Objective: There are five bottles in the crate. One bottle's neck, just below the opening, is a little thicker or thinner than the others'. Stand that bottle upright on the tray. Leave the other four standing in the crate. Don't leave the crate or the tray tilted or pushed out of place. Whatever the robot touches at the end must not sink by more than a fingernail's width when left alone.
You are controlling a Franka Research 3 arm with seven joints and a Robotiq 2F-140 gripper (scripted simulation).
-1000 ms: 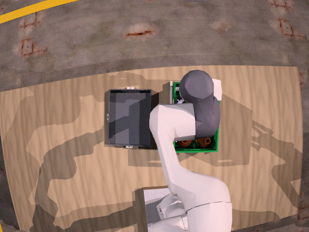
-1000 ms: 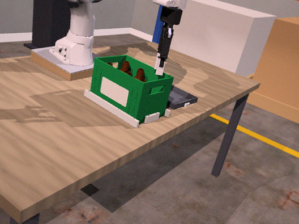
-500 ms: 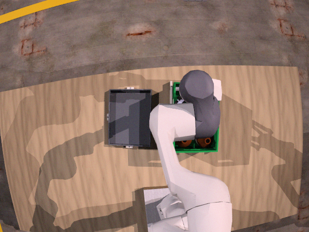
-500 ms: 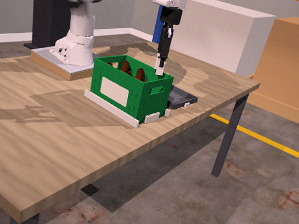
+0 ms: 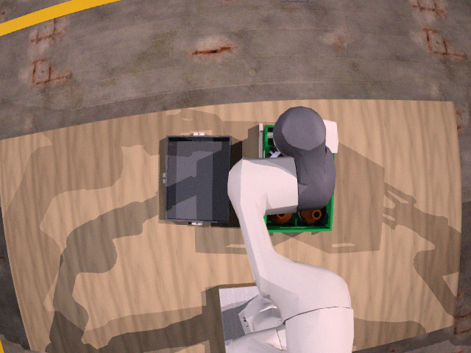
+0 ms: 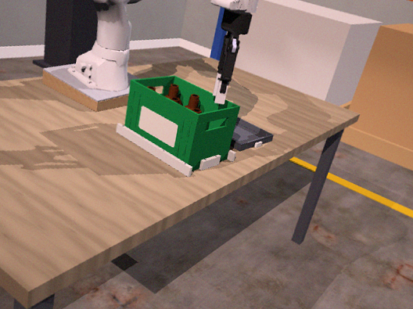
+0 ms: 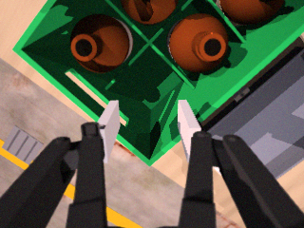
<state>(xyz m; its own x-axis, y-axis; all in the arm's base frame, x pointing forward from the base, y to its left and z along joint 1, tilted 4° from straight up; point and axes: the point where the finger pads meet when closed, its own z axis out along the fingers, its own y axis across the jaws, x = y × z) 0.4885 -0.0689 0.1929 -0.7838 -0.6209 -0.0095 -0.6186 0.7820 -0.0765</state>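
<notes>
Now: hand 13 cm above the brown bottle, 9 cm to the left of it and 1 cm past it. Round my hand: dark grey tray: 25 cm to the left, 20 cm below, 6 cm behind; then green crate: 13 cm below, 9 cm behind, 3 cm to the right.
</notes>
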